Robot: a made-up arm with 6 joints.
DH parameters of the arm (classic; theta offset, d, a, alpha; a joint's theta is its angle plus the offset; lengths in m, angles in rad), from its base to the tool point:
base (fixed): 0.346 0 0.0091 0
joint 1: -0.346 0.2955 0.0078 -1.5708
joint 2: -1.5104 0 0.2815 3.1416
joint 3: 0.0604 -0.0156 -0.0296 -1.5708
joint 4: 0 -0.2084 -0.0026 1.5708
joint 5: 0 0.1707 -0.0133 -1.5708
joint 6: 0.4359 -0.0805 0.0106 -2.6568
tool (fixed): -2.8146 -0.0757 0 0
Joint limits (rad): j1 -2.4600..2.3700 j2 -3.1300..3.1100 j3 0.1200..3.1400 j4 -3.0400..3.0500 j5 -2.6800..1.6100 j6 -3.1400..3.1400
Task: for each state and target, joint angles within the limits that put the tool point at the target. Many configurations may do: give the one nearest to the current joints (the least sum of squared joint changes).
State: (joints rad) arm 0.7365 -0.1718 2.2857 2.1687 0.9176 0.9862
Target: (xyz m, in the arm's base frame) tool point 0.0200 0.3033 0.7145
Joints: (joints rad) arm 0.8924 0.5780 1.7313 2.7155 0.7275 0.8857
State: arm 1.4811 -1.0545 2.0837 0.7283 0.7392 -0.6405
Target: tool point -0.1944 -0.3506 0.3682
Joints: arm 0.8471 -0.7513 2.3528 1.0665 0.7738 -0.5293
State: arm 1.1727 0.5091 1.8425 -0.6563 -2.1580 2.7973
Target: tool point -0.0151 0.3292 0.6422
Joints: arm 1.8799 0.3338 1.3833 -0.8416 -2.0957 2.8787
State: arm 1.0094 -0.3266 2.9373 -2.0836 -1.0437 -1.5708
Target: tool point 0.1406 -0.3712 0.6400
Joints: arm 2.0522 -0.5544 3.1400 -1.6133 -1.1323 -1.5954
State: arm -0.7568 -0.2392 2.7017 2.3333 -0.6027 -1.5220
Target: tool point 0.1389 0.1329 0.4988
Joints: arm -1.4384 0.2983 3.1400 2.4885 -0.7607 -1.5428
